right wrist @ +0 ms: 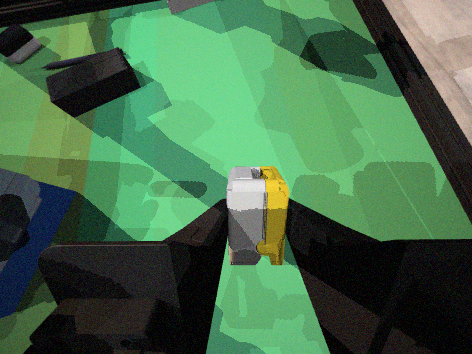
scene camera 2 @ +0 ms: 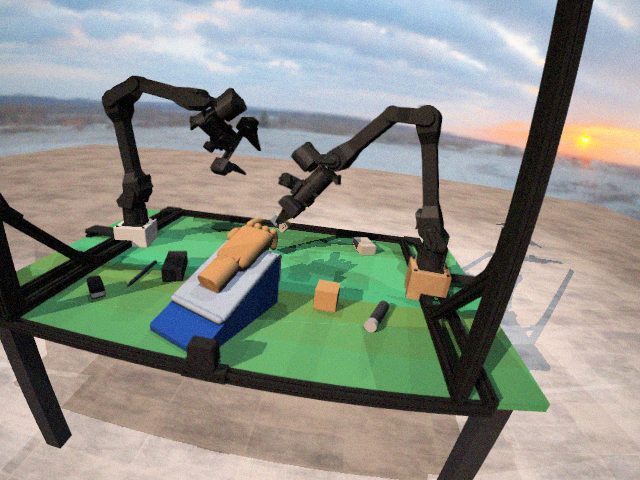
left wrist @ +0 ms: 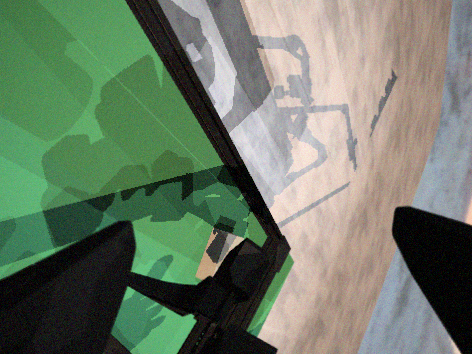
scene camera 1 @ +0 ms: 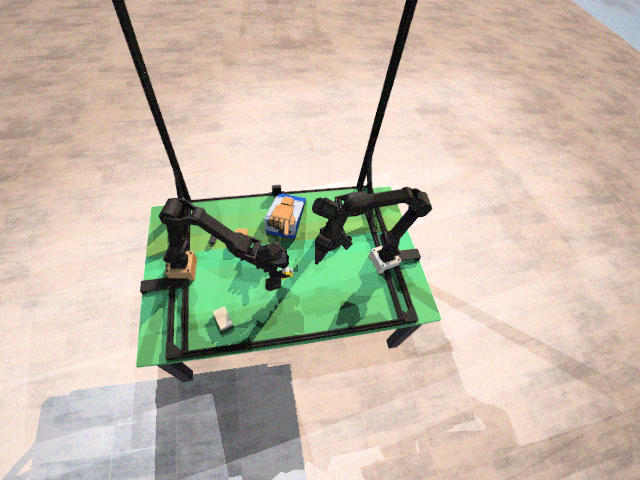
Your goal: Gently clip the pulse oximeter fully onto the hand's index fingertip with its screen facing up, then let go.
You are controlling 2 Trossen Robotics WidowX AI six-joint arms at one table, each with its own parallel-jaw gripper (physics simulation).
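Frame: origin at the left arm's base, x ahead, y left, z up, level; metres.
Seen in the pictures: left gripper, between the fingertips: [scene camera 2: 252, 162] [left wrist: 264, 227] [scene camera 1: 317, 262]; right gripper, between the fingertips: [right wrist: 255, 205] [scene camera 2: 278, 220] [scene camera 1: 287, 272]; left arm's base, origin of its link: [scene camera 2: 135, 223] [scene camera 1: 386, 254]; right arm's base, origin of its link: [scene camera 2: 430, 266] [scene camera 1: 179, 261].
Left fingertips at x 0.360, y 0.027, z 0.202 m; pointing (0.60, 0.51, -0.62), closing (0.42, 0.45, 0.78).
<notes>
Pixels of each thing's top centre, then the offset from my left fingertips to it.
- yellow pulse oximeter, centre of its top: [right wrist: 257, 207] [scene camera 2: 281, 212] [scene camera 1: 285, 269] dx +0.094, dy -0.074, dz -0.128 m
- cream block, centre of its top: [left wrist: 227, 260] [scene camera 2: 364, 241] [scene camera 1: 222, 317] dx +0.376, dy -0.011, dz -0.231 m
- orange block, centre of its top: [scene camera 2: 328, 286] dx +0.204, dy -0.352, dz -0.211 m
- dark cylinder, centre of its top: [scene camera 2: 378, 310] dx +0.310, dy -0.411, dz -0.234 m
- black box, centre of its top: [right wrist: 85, 72] [scene camera 2: 174, 259] dx -0.178, dy -0.220, dz -0.226 m
- thin dark pen, centre of its top: [right wrist: 79, 57] [scene camera 2: 141, 271] dx -0.258, dy -0.247, dz -0.252 m
- small black-and-grey item, centre of its top: [scene camera 2: 94, 280] [right wrist: 4, 34] dx -0.328, dy -0.347, dz -0.228 m
The grey-white and yellow pulse oximeter [scene camera 1: 287, 271] [scene camera 2: 282, 226] [right wrist: 257, 200] is pinched between the fingers of my right gripper [right wrist: 255, 205], grey-white half on the left and yellow half on the right in the right wrist view. It is above the table, apart from the hand. Which way its screen faces I cannot tell. The tan hand [scene camera 1: 283, 210] [scene camera 2: 248, 245] rests on a wedge with a pale top and blue sides [scene camera 2: 253, 304] [right wrist: 47, 215]; one finger extends past the others in scene camera 1. My left gripper [scene camera 1: 333, 251] [scene camera 2: 251, 161] [left wrist: 264, 227] is open and empty, raised beside the hand.
A cream block [scene camera 1: 223, 319] [scene camera 2: 364, 245], an orange block [scene camera 2: 327, 295], a dark cylinder [scene camera 2: 376, 316], a black box [scene camera 2: 174, 266] [right wrist: 92, 82], a thin dark pen [scene camera 2: 142, 272] and a small black-and-grey item [scene camera 2: 95, 286] [right wrist: 19, 44] lie on the green table. Black rails edge it.
</notes>
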